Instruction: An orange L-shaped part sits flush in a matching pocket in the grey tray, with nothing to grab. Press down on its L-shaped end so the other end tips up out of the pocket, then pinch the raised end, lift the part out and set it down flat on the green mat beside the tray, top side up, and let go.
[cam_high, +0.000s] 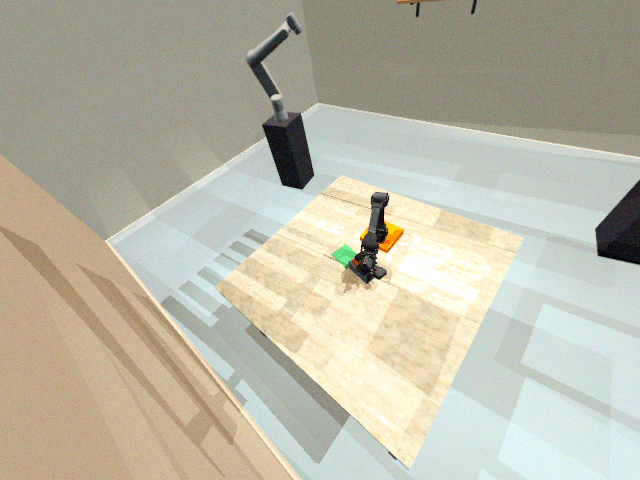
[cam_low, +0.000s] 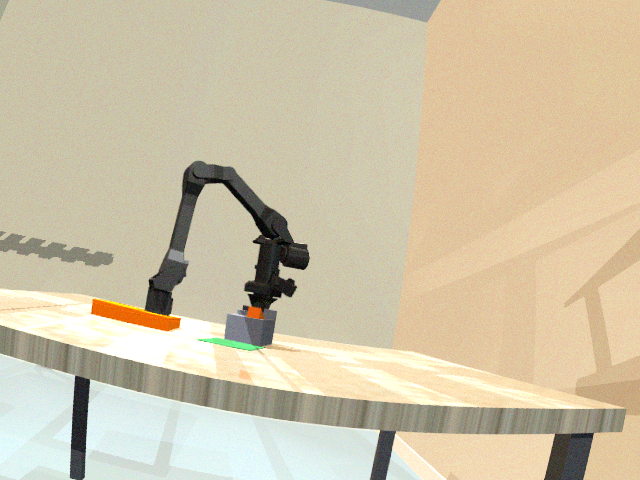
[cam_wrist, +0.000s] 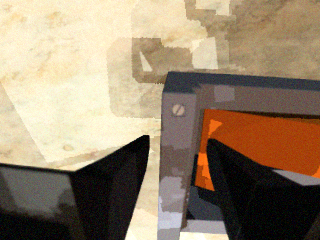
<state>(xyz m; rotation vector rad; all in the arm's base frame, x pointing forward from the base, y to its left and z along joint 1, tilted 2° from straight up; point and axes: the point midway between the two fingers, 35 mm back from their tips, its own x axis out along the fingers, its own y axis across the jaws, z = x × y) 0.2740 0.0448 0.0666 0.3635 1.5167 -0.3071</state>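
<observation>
Now: gripper tip 3 cm past the orange L-shaped part and 5 cm to the left of it. Also, from my gripper tip: green mat: 10 cm behind, 20 cm to the right, 7 cm below.
</observation>
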